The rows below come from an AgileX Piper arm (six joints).
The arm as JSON. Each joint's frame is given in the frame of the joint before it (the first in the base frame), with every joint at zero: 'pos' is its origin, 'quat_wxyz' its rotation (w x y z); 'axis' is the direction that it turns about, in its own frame. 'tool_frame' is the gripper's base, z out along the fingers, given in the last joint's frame.
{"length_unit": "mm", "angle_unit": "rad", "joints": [
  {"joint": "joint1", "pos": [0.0, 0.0, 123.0], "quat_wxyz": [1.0, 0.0, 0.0, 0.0], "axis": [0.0, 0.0, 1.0]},
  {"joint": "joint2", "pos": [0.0, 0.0, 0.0], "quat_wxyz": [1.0, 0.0, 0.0, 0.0], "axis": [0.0, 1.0, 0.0]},
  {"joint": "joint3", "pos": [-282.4, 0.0, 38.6], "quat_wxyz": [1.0, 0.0, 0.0, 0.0], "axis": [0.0, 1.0, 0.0]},
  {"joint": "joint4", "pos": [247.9, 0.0, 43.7], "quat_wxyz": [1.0, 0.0, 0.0, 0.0], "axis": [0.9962, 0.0, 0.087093]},
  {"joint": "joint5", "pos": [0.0, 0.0, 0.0], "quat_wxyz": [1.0, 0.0, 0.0, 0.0], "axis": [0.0, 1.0, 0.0]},
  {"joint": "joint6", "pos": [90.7, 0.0, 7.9], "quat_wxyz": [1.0, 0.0, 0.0, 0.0], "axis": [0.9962, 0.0, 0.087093]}
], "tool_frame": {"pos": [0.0, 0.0, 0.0], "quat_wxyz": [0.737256, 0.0, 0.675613, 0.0]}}
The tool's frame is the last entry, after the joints.
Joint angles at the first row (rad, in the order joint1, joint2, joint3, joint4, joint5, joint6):
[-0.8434 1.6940 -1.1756 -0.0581 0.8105 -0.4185]
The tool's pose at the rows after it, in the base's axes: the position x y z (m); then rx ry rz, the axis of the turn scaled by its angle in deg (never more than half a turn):
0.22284 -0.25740 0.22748 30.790 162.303 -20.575
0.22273 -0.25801 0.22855 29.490 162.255 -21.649
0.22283 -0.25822 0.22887 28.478 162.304 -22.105
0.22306 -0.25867 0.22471 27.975 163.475 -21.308
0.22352 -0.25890 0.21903 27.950 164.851 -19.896
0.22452 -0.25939 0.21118 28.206 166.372 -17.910
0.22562 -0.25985 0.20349 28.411 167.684 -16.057
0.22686 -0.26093 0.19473 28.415 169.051 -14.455
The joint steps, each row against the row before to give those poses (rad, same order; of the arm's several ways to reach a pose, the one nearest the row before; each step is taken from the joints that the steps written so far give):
[-0.0005 0.0014 -0.0002 -0.0116 -0.0092 -0.0105]
[0.0002 -0.0026 0.0003 -0.0090 -0.0080 -0.0098]
[0.0002 -0.0008 0.0004 -0.0024 -0.0043 -0.0104]
[-0.0002 0.0115 -0.0001 0.0000 0.0083 -0.0086]
[0.0000 0.0155 0.0002 0.0034 0.0117 -0.0049]
[-0.0001 0.0220 -0.0001 0.0077 0.0116 -0.0044]
[0.0001 0.0216 0.0002 0.0078 0.0079 -0.0044]
[0.0000 0.0253 -0.0002 0.0036 0.0036 -0.0043]

